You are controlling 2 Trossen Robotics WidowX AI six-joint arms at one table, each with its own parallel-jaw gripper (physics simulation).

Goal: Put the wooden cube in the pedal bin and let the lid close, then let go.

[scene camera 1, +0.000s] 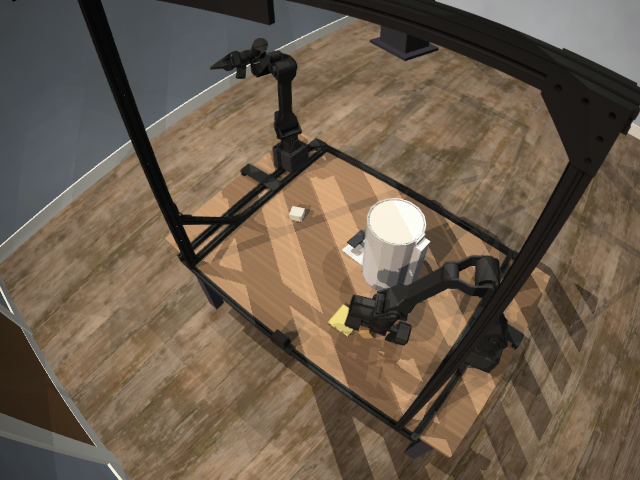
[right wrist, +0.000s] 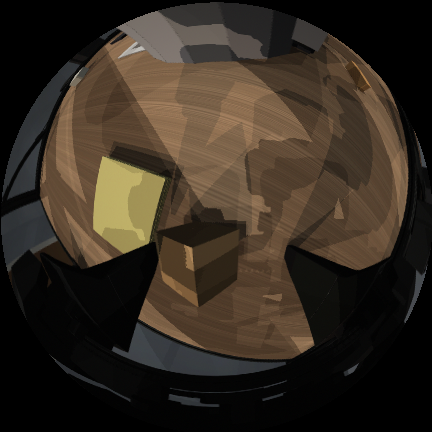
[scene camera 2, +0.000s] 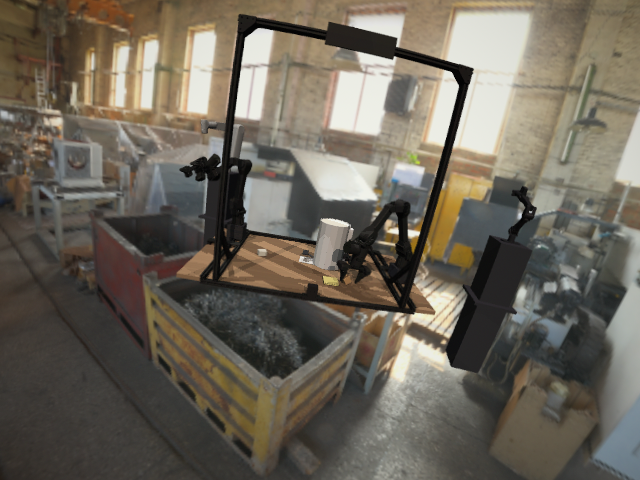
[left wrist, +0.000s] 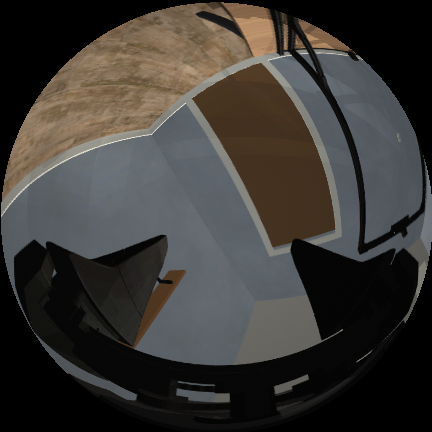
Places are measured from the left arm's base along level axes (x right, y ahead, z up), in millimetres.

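Where they show: left gripper, fingertip midpoint: [scene camera 1: 211, 67] [scene camera 2: 184, 166] [left wrist: 232, 244]; right gripper, fingertip midpoint: [scene camera 1: 371, 334] [right wrist: 224, 251] [scene camera 2: 347, 282]; left arm's base at its link origin: [scene camera 1: 290, 145] [scene camera 2: 237, 223]; right arm's base at its link origin: [scene camera 1: 489, 343] [scene camera 2: 401, 266].
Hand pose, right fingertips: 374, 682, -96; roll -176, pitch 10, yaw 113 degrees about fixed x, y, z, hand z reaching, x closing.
Note:
Things, the pixels of their top centre, and the offset from my right fingertips, as dx, dy, dz.
- wooden cube at its top centre: [right wrist: 182, 282] [scene camera 1: 368, 327] [scene camera 2: 346, 275] +5, -14, +38
- white pedal bin at its top centre: [scene camera 1: 397, 220] [scene camera 2: 335, 222] -217, -103, +248
- flat yellow pad at its top centre: [right wrist: 116, 209] [scene camera 1: 345, 319] [scene camera 2: 330, 280] +13, -90, +2
- small white block at its top centre: [scene camera 1: 296, 211] [scene camera 2: 262, 250] -192, -480, +20
The wooden cube [scene camera 2: 347, 280] [right wrist: 200, 265] sits on the table, turned with one upright edge toward the right wrist camera. My right gripper [scene camera 1: 376, 328] [scene camera 2: 351, 280] [right wrist: 224, 251] is open, low and pointing down at the cube, which shows between its fingertips, nearer the finger at the picture's left; nothing is gripped. In scene camera 1 the arm hides most of the cube. The white pedal bin [scene camera 1: 395, 258] [scene camera 2: 331, 245] [right wrist: 200, 40] stands upright close by, its lid [scene camera 1: 396, 222] shut and its dark pedal [scene camera 1: 356, 238] at its base. My left gripper [scene camera 1: 212, 67] [scene camera 2: 183, 169] [left wrist: 232, 244] is open and empty, raised high outside the table.
A flat yellow pad [scene camera 1: 340, 321] [scene camera 2: 330, 280] [right wrist: 127, 200] lies close beside the cube. A small white block [scene camera 1: 297, 213] [scene camera 2: 262, 252] lies toward the left arm. A thin orange-brown piece [right wrist: 360, 76] shows near the right wrist view's edge. A black frame surrounds the table.

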